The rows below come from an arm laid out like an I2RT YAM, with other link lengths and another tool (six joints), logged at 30 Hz.
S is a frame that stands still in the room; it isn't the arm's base.
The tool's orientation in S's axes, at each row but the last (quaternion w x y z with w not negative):
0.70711 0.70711 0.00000 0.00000
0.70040 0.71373 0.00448 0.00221
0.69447 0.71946 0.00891 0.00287
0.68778 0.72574 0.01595 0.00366
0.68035 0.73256 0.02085 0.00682
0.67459 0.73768 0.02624 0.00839
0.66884 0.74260 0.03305 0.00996
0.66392 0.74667 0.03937 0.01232
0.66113 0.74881 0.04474 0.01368
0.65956 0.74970 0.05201 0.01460
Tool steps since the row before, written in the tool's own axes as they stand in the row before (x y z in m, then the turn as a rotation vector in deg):
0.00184 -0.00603 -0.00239 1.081 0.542 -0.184
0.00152 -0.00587 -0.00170 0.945 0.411 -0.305
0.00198 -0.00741 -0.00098 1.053 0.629 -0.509
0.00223 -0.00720 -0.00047 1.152 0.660 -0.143
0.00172 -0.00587 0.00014 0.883 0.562 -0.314
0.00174 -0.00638 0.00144 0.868 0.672 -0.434
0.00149 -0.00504 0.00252 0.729 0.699 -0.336
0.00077 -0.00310 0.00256 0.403 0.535 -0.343
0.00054 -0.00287 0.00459 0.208 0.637 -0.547
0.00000 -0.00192 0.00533 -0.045 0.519 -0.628
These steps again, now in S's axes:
0.00184 0.00239 -0.00603 1.081 0.184 0.542
0.00148 0.00182 -0.00584 0.943 0.306 0.414
0.00190 0.00127 -0.00739 1.050 0.504 0.638
0.00209 0.00092 -0.00720 1.159 0.140 0.648
0.00160 0.00036 -0.00589 0.882 0.307 0.567
0.00163 -0.00078 -0.00652 0.864 0.416 0.688
0.00145 -0.00189 -0.00532 0.732 0.307 0.709
0.00082 -0.00212 -0.00340 0.400 0.308 0.558
0.00076 -0.00414 -0.00344 0.195 0.481 0.692
0.00037 -0.00502 -0.00259 -0.071 0.551 0.598

